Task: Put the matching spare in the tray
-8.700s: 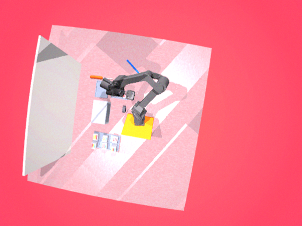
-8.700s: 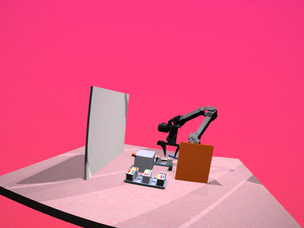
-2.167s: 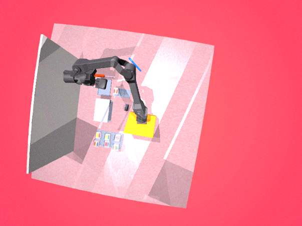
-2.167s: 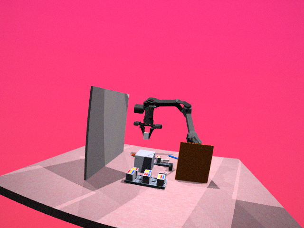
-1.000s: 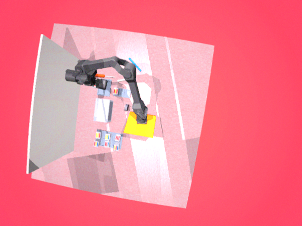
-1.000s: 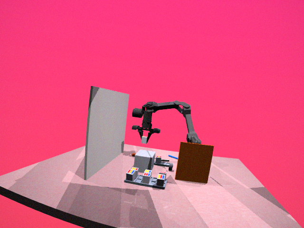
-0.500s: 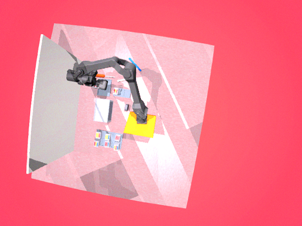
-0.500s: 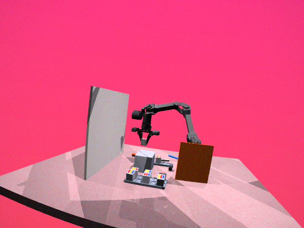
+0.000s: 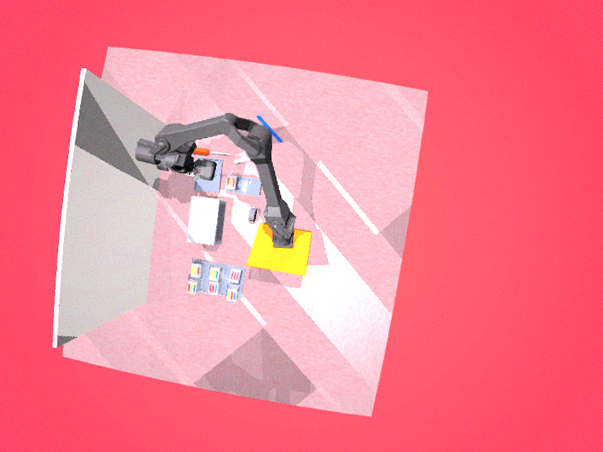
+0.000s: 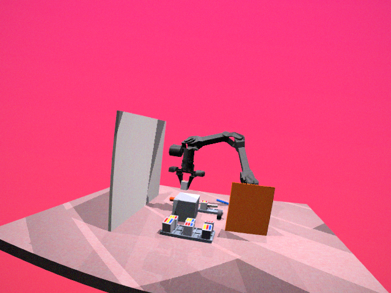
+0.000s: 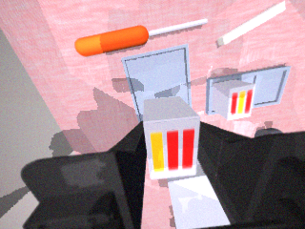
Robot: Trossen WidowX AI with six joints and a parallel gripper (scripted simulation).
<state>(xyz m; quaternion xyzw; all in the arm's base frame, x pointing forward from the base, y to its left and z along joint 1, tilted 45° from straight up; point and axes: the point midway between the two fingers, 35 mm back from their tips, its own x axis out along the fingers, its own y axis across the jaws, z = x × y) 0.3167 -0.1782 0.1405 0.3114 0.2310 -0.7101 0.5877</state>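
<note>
My gripper tip is 10 cm above the pale blue tray and 1 cm past it. From my gripper tip the other things lie so: white strip 15 cm behind, 10 cm below, 6 cm to the right; then grey holder 15 cm behind, 10 cm below, 4 cm to the left; then grey spare block 2 cm above.
</note>
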